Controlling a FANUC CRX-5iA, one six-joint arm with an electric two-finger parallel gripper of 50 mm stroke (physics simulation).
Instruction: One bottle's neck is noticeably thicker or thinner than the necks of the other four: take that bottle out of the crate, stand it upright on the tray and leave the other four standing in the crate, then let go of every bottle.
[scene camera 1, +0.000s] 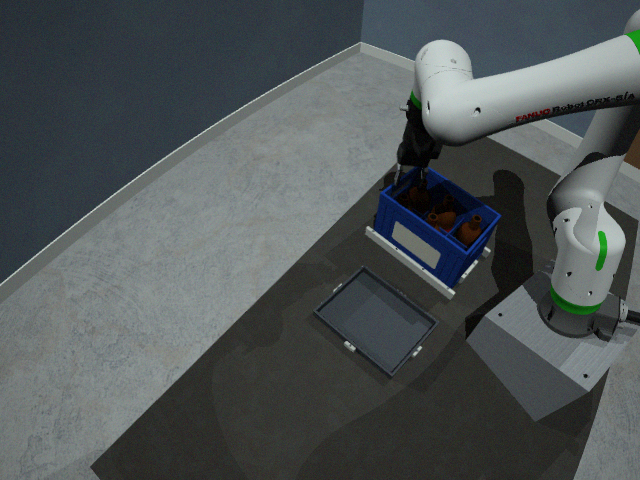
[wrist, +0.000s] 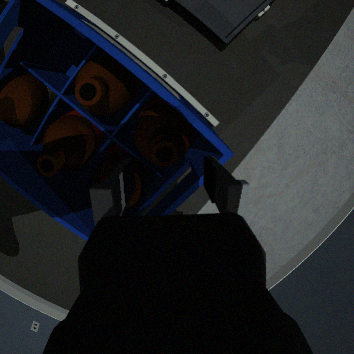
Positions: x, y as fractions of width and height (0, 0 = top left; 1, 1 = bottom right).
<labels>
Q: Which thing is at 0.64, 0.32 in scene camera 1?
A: My gripper.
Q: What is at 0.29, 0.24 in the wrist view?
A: A bottle.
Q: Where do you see a bottle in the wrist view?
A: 0.46, 0.38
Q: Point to a white rail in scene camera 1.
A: At 0.63, 0.53
</labels>
